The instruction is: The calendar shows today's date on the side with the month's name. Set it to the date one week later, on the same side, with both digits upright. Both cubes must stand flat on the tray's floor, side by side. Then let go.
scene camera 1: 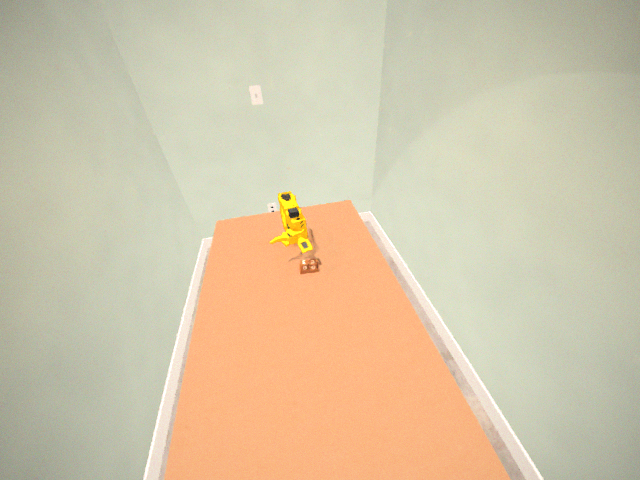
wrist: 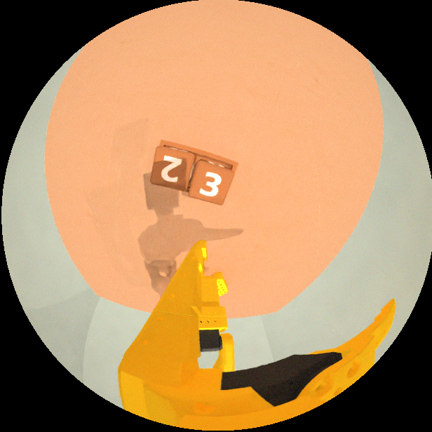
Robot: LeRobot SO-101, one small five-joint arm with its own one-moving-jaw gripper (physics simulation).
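The calendar's brown tray (wrist: 200,150) holds two cubes side by side. The left cube (wrist: 171,168) is partly shaded and shows a white 2, and the right cube (wrist: 212,182) shows a white 3. Both digits appear upside down in the wrist view. Slivers of white marks show on faces beside the tray's rim; they are too narrow to read. In the scene view the small calendar (scene camera 1: 309,266) has several white marks, too small to read. My gripper (scene camera 1: 291,246) (wrist: 299,271) is wide open and empty, apart from the calendar on its robot side. The month's name is not readable.
The orange table top (scene camera 1: 320,361) (wrist: 280,100) extends around the calendar. The arm's shadow (wrist: 170,235) falls on the table near the calendar and over part of the left cube. The yellow arm (scene camera 1: 293,214) stands near the table's back edge, with the wall behind it.
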